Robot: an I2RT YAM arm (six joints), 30 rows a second.
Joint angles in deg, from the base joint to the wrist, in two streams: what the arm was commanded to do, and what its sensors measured. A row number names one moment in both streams.
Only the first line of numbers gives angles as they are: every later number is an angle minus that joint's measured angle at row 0.
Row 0, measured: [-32.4 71.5 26.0 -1.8 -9.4 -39.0]
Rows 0 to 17, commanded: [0.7 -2.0 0.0 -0.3 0.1 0.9]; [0.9 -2.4 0.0 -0.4 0.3 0.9]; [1.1 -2.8 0.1 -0.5 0.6 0.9]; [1.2 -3.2 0.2 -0.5 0.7 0.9]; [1.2 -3.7 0.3 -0.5 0.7 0.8]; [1.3 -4.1 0.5 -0.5 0.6 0.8]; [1.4 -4.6 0.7 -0.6 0.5 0.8]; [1.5 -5.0 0.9 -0.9 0.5 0.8]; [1.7 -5.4 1.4 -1.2 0.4 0.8]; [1.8 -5.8 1.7 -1.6 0.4 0.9]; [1.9 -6.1 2.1 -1.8 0.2 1.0]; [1.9 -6.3 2.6 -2.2 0.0 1.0]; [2.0 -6.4 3.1 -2.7 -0.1 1.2]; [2.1 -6.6 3.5 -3.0 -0.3 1.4]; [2.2 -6.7 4.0 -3.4 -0.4 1.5]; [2.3 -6.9 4.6 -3.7 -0.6 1.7]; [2.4 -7.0 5.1 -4.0 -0.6 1.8]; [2.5 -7.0 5.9 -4.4 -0.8 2.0]
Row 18, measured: [1.7 -5.8 3.3 -2.8 0.9 0.5]
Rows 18 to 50, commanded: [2.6 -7.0 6.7 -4.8 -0.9 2.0]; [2.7 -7.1 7.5 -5.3 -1.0 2.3]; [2.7 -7.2 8.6 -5.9 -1.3 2.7]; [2.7 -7.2 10.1 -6.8 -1.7 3.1]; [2.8 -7.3 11.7 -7.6 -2.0 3.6]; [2.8 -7.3 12.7 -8.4 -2.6 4.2]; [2.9 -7.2 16.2 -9.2 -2.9 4.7]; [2.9 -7.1 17.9 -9.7 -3.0 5.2]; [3.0 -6.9 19.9 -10.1 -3.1 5.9]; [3.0 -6.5 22.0 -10.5 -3.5 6.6]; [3.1 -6.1 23.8 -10.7 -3.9 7.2]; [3.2 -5.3 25.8 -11.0 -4.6 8.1]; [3.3 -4.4 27.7 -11.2 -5.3 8.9]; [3.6 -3.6 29.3 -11.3 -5.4 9.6]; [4.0 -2.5 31.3 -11.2 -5.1 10.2]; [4.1 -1.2 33.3 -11.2 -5.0 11.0]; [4.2 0.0 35.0 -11.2 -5.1 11.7]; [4.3 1.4 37.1 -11.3 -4.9 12.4]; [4.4 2.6 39.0 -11.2 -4.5 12.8]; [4.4 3.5 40.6 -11.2 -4.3 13.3]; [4.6 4.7 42.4 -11.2 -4.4 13.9]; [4.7 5.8 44.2 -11.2 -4.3 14.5]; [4.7 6.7 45.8 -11.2 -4.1 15.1]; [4.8 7.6 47.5 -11.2 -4.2 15.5]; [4.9 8.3 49.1 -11.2 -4.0 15.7]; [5.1 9.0 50.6 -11.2 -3.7 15.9]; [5.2 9.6 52.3 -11.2 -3.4 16.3]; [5.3 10.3 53.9 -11.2 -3.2 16.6]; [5.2 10.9 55.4 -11.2 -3.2 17.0]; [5.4 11.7 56.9 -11.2 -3.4 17.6]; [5.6 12.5 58.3 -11.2 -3.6 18.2]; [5.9 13.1 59.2 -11.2 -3.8 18.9]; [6.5 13.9 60.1 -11.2 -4.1 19.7]
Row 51, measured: [4.4 12.9 56.9 -12.0 -1.0 16.5]
